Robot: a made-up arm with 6 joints.
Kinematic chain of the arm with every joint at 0, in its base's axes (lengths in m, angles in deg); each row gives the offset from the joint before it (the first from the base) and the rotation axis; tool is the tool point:
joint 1: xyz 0 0 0.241 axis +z
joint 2: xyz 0 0 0 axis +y
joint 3: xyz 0 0 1.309 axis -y
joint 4: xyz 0 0 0 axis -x
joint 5: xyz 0.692 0 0 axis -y
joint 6: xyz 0 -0.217 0 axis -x
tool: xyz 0 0 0
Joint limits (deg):
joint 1: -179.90..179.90
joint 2: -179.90..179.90
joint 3: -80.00..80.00
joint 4: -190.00..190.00
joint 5: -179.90..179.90
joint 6: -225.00..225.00
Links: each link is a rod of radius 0.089 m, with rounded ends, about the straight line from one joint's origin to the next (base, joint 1, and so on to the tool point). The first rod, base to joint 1, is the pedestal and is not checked.
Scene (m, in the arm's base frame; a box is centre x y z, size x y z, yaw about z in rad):
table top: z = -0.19
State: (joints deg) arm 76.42 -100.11 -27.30 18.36 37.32 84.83
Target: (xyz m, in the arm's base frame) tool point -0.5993 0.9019 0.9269
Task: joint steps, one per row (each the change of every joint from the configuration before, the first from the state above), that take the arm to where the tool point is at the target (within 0.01 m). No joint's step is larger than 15 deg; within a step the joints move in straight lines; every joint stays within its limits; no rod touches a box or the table.
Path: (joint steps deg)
1: 6.41 13.99 0.08 0.73 0.00 0.00
2: 6.40 13.99 0.08 0.72 0.00 0.00
3: 6.41 14.00 0.08 0.73 0.00 0.00
4: 6.40 13.99 0.08 0.73 0.00 0.00
5: 6.41 13.99 0.08 0.73 0.00 0.00
6: 6.41 13.99 0.09 0.72 0.00 0.00
7: 6.40 14.00 0.08 0.73 0.00 0.00
8: 6.41 13.99 0.08 0.73 0.00 0.00
9: 6.41 13.99 0.08 0.73 0.00 0.00

